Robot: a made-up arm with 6 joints. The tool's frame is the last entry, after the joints.
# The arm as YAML. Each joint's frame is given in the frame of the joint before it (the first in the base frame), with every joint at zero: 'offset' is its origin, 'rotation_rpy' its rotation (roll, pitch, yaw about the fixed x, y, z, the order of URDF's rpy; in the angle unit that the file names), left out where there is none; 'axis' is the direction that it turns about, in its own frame. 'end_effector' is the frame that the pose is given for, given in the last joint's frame.
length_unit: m
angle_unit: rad
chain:
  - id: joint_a
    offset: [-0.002, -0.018, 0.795]
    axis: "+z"
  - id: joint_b
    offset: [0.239, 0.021, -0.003]
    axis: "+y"
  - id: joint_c
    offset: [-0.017, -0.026, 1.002]
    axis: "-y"
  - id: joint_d
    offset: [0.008, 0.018, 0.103]
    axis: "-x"
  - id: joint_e
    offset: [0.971, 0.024, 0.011]
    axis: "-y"
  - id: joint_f
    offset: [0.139, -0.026, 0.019]
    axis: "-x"
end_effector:
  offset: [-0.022, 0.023, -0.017]
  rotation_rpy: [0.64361, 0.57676, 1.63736]
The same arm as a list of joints. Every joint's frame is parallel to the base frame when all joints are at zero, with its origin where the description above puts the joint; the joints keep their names.
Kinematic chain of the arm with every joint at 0, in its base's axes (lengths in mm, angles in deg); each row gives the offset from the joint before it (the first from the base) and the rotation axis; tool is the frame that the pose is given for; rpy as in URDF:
joint_a: xyz -2.0 -18.0 795.0 axis +z
joint_b: xyz 239.0 21.0 -3.0 axis +y
joint_c: xyz -17.0 -26.0 1002.0 axis -y
joint_d: xyz 8.0 18.0 103.0 axis -x
joint_e: xyz 971.0 24.0 11.0 axis -y
joint_f: xyz 139.0 -26.0 19.0 axis -x
tool: xyz -22.0 23.0 -17.0 rpy 36.88 33.05 93.81

